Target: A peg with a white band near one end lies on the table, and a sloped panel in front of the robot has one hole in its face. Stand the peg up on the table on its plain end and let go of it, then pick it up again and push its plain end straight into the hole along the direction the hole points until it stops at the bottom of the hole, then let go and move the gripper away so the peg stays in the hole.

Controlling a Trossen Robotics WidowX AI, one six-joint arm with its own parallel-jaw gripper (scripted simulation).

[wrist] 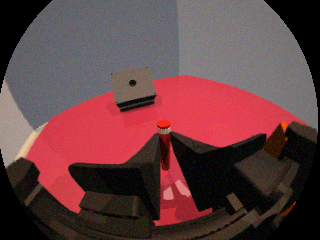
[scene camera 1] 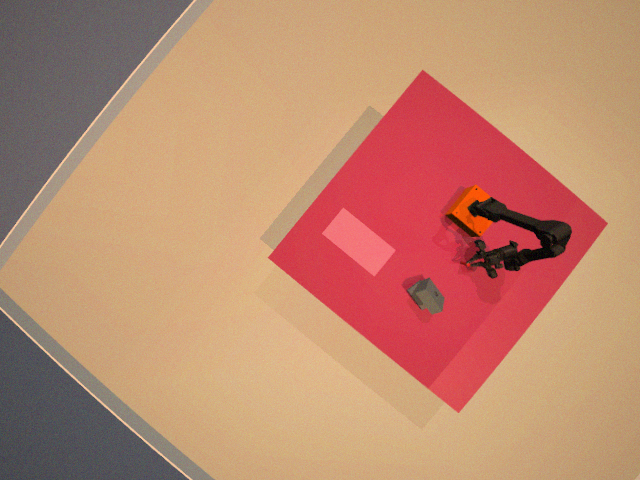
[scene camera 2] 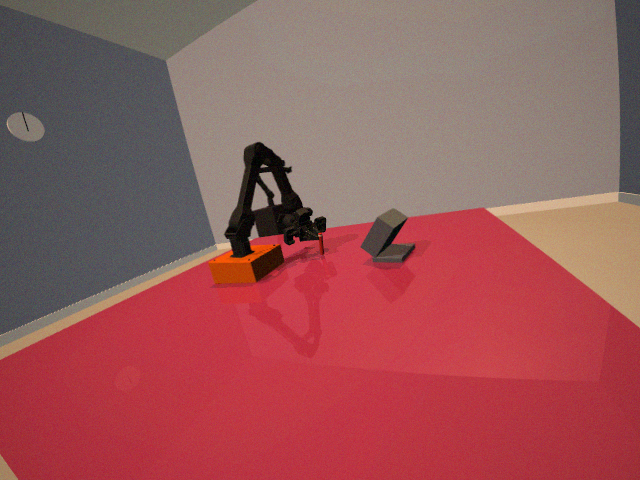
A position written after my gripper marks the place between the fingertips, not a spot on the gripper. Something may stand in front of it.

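Observation:
My gripper (scene camera 2: pixel 320 238), (wrist: pixel 164 136), holding a red peg. Grey sloped panel (scene camera 2: pixel 385 228), (wrist: pixel 144 90).

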